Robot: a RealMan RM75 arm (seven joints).
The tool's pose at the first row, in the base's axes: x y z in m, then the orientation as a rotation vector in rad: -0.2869, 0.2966, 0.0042, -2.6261, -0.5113, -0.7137
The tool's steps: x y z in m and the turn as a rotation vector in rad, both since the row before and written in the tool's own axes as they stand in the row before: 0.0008, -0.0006, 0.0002, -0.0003, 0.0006, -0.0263; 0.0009, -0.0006, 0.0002, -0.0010, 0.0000, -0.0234; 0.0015, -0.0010, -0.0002, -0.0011, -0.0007, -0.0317; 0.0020, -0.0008, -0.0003, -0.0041, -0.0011, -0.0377; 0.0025, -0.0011, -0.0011, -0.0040, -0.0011, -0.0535; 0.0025, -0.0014, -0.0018, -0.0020, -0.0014, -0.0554; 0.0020, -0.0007, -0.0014, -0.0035, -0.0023, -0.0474
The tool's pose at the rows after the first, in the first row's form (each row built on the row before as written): -0.2864, 0.2974, 0.0046, -2.6239, -0.5465, -0.7227; -0.2859, 0.2982, 0.0051, -2.6225, -0.5779, -0.7303; -0.2853, 0.2994, 0.0063, -2.6203, -0.6208, -0.7395; -0.2843, 0.3006, 0.0078, -2.6195, -0.6714, -0.7513; -0.2834, 0.3019, 0.0103, -2.6151, -0.7437, -0.7675; -0.2831, 0.3032, 0.0134, -2.6069, -0.8193, -0.7823; -0.2827, 0.3040, 0.0158, -2.6006, -0.8841, -0.7944
